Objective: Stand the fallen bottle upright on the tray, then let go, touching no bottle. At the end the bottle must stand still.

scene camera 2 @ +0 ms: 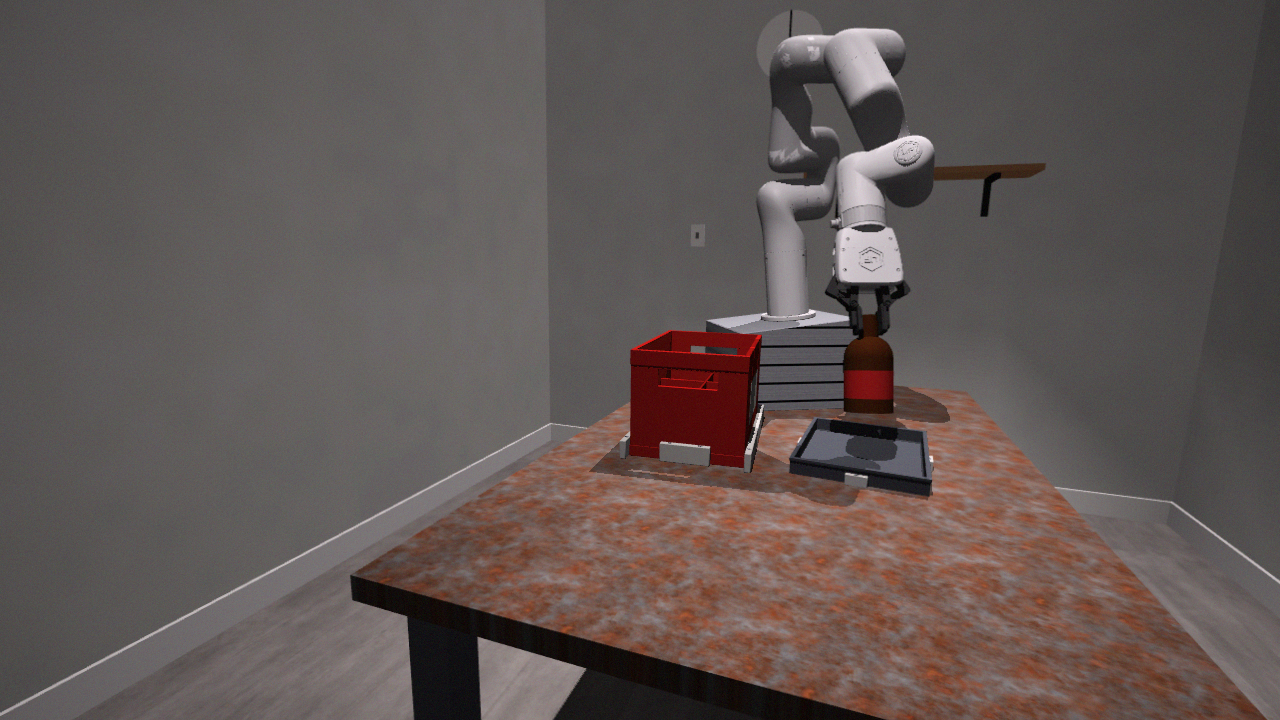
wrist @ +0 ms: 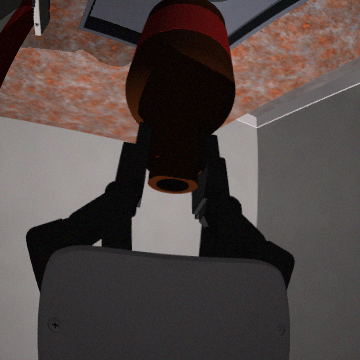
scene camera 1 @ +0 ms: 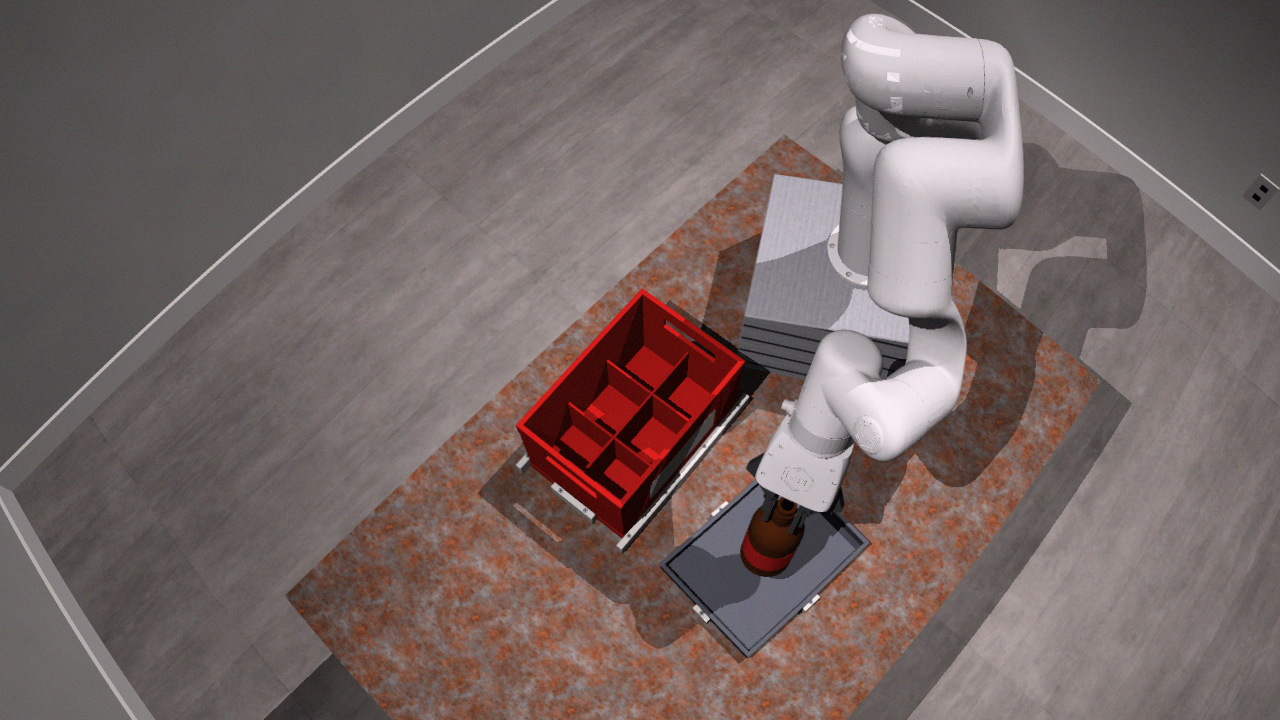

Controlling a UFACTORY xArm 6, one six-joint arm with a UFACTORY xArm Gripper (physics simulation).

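The brown bottle with a red label is held by its neck, mouth up. It looks upright in the scene camera 2 view. My gripper is shut on the bottle's neck, one finger on each side. The grey tray lies below on the table. The bottle's base appears raised above the tray, with a shadow on the tray's floor. The wrist view hides the base.
A red crate with compartments stands beside the tray, between white strips on the table. The ribbed grey base block under the arm stands behind. The tray has low raised walls and white clips at its sides.
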